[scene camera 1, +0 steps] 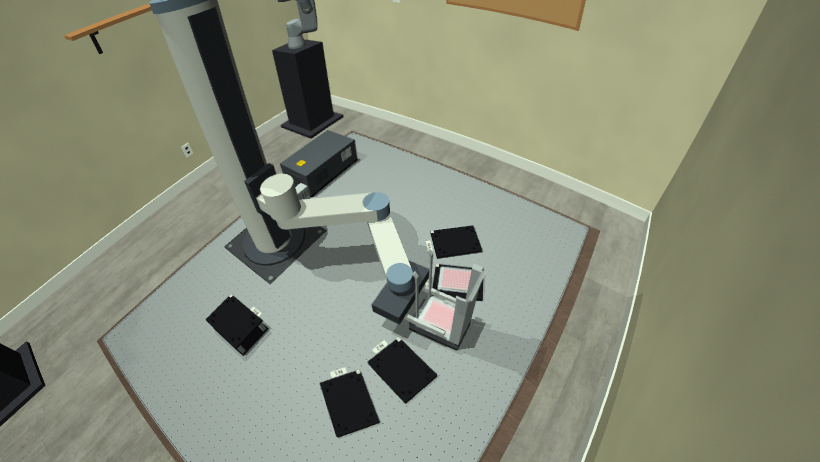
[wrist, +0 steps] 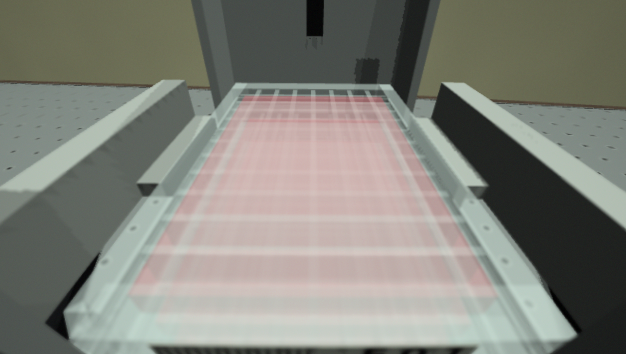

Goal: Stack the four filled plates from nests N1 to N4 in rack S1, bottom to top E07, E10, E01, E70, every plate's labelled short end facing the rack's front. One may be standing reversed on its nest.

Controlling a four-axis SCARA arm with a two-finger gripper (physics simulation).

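Places are measured from the arm's base along level axes (x ahead, y left, z up), in centimetres.
Where they show: gripper, between the fingertips: (scene camera 1: pixel 452 318) (wrist: pixel 313 105); arm's base, origin of its link: (scene camera 1: pixel 274 241).
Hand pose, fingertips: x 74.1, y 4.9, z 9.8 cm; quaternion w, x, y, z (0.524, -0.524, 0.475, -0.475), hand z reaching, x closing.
Note:
Things, the pixels of their centre, and the offset from my fingertips. "spot": a spot on its surface instead.
- clear-walled plate with pink fill, middle of its body: (wrist: pixel 313 157) (scene camera 1: pixel 444 316) dx -2.5, dy -0.2, dz -1.0 cm
- rack S1, middle of its body: (scene camera 1: pixel 443 303) dx -3.1, dy -0.4, dz +6.1 cm
- pink-filled plate, middle of its body: (scene camera 1: pixel 458 279) dx -6.8, dy +16.7, dz -6.6 cm
- Nest N1, middle of its body: (scene camera 1: pixel 348 402) dx -11.2, dy -34.5, dz -7.4 cm
- nest N2, middle of its body: (scene camera 1: pixel 401 368) dx -5.0, dy -18.0, dz -7.4 cm
- dark grey box, a spot on its surface: (scene camera 1: pixel 321 160) spot: dx -79.6, dy +31.1, dz +3.0 cm
My gripper (scene camera 1: pixel 440 314) (wrist: pixel 313 105) is shut on a clear-walled plate with pink fill (wrist: pixel 313 270), low inside rack S1 (scene camera 1: pixel 463 321) (wrist: pixel 280 50). The plate looks level; its labelled short end faces the wrist camera, opposite the rack's tall back panel. The label is mostly cut off. Any plates beneath are hard to tell apart. Another pink-filled plate (scene camera 1: pixel 455 279) sits on a black nest behind the rack; its label is unreadable. Nest N1 (scene camera 1: pixel 350 404), nest N2 (scene camera 1: pixel 403 371) and a black nest at the back right (scene camera 1: pixel 456 241) are bare.
A black stand (scene camera 1: pixel 234 324) with a small label stands at the left. Thin rack posts (scene camera 1: pixel 416 295) rise beside the gripper body. A dark grey box (scene camera 1: pixel 321 160) stands behind the arm column (scene camera 1: pixel 200 97).

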